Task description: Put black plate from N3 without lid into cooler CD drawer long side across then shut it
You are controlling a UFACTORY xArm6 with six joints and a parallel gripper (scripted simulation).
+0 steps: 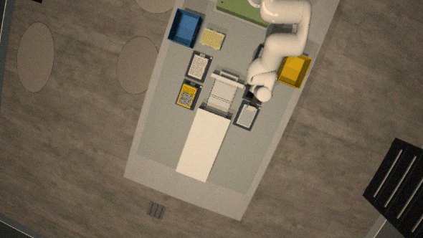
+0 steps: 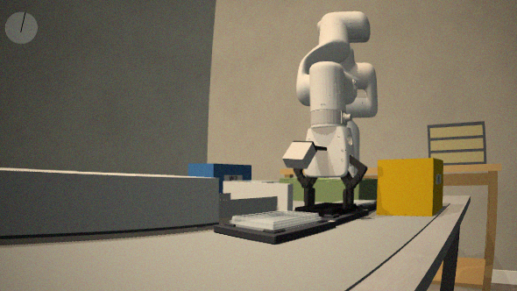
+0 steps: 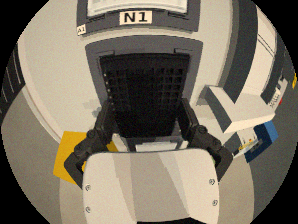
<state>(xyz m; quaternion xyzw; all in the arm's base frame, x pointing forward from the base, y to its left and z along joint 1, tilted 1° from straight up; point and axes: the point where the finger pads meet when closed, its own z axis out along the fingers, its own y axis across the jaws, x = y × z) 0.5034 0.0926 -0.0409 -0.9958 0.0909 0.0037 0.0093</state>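
Right now the black plate is 10 mm below my hand. The rest, counted from my hand: yellow bin (150 mm behind, 170 mm to the left, 10 mm above); then yellow tip box (100 mm ahead, 400 mm to the right, 20 mm above); then drawer (80 mm ahead, 200 mm to the right, 10 mm below).
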